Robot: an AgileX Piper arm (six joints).
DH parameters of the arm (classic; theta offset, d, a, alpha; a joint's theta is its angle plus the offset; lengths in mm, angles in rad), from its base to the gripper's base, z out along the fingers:
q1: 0 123 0 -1.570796
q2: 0.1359 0 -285 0
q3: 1.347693 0 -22 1.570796
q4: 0 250.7 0 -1.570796
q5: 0 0 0 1.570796
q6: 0 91 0 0
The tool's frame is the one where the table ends.
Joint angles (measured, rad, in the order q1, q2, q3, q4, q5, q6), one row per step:
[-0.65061 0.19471 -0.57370 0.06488 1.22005 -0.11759]
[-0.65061 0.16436 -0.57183 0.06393 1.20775 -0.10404]
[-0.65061 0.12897 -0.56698 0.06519 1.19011 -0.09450]
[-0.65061 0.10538 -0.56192 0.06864 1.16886 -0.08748]
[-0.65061 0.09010 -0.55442 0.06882 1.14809 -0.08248]
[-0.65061 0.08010 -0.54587 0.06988 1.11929 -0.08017]
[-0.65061 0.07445 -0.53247 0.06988 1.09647 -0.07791]
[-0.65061 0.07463 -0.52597 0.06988 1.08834 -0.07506]
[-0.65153 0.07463 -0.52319 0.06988 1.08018 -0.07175]
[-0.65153 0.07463 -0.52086 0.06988 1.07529 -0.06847]
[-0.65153 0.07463 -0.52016 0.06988 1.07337 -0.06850]
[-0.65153 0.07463 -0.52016 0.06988 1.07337 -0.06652]
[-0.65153 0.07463 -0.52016 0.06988 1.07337 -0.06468]
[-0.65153 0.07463 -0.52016 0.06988 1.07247 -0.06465]
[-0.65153 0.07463 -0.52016 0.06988 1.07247 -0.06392]
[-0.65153 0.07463 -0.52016 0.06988 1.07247 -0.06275]
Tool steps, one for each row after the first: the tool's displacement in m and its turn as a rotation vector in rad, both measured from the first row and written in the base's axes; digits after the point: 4 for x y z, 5 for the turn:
[-0.0033 0.0024 0.0006 -0.01657 -0.03758 -0.01019]
[-0.0067 0.0051 0.0006 -0.03811 -0.08095 -0.01657]
[-0.0084 0.0066 0.0008 -0.05436 -0.11791 -0.02028]
[-0.0089 0.0070 0.0003 -0.06744 -0.14338 -0.02419]
[-0.0084 0.0066 0.0001 -0.08239 -0.16974 -0.02640]
[-0.0072 0.0056 -0.0019 -0.08926 -0.18322 -0.02893]
[-0.0063 0.0049 -0.0031 -0.08800 -0.18575 -0.03114]
[-0.0058 0.0045 -0.0032 -0.08885 -0.19161 -0.03446]
[-0.0055 0.0042 -0.0035 -0.08804 -0.19517 -0.03669]
[-0.0053 0.0041 -0.0036 -0.08874 -0.19618 -0.03677]
[-0.0053 0.0041 -0.0036 -0.08740 -0.19703 -0.03796]
[-0.0053 0.0041 -0.0036 -0.08617 -0.19783 -0.03907]
[-0.0053 0.0041 -0.0035 -0.08666 -0.19859 -0.03912]
[-0.0053 0.0041 -0.0035 -0.08616 -0.19890 -0.03956]
[-0.0053 0.0041 -0.0035 -0.08538 -0.19941 -0.04026]

